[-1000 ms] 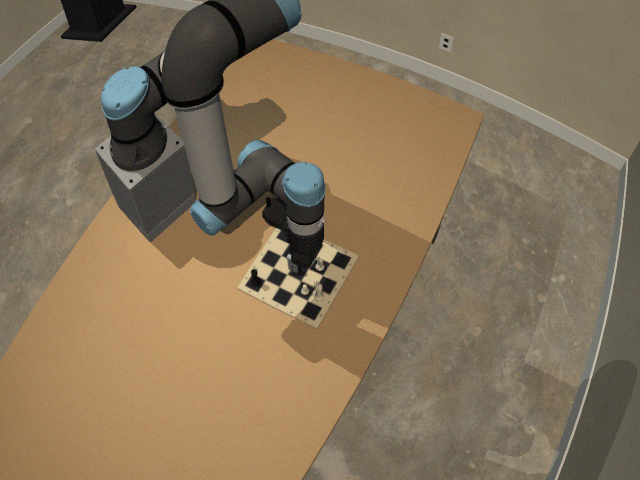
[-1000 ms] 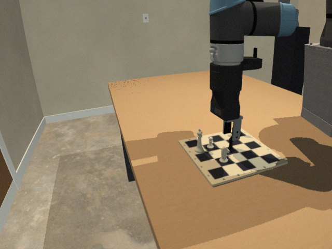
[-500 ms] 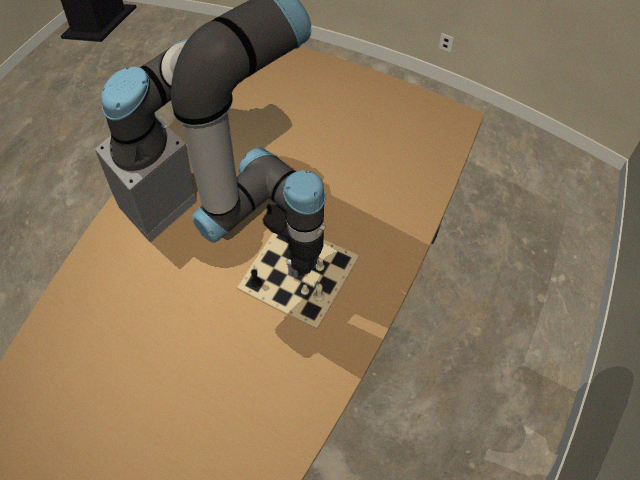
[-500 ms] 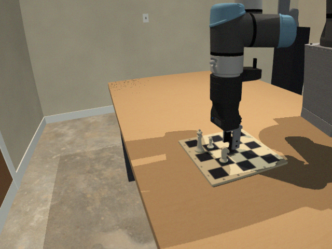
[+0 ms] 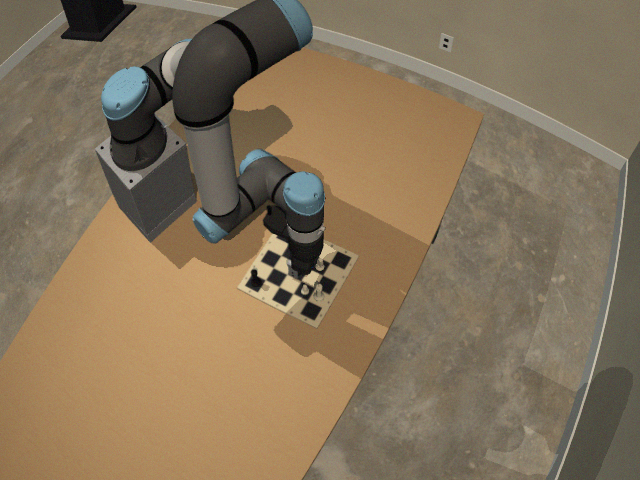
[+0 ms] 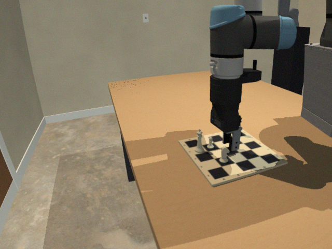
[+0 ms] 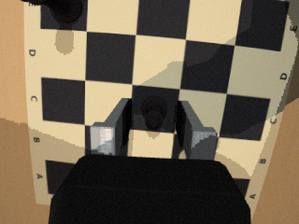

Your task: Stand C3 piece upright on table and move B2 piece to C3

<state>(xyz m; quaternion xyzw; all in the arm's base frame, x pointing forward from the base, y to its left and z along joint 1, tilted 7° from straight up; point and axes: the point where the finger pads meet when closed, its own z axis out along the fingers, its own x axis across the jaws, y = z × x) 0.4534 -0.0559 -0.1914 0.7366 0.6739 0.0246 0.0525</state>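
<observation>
My hand is 10 mm above the black pawn. From my hand the other things lie so: chessboard (30 mm below); then white pawn (40 mm to the right, 30 mm ahead, 20 mm below); then white knight (40 mm ahead, 30 mm to the left, 20 mm below).
</observation>
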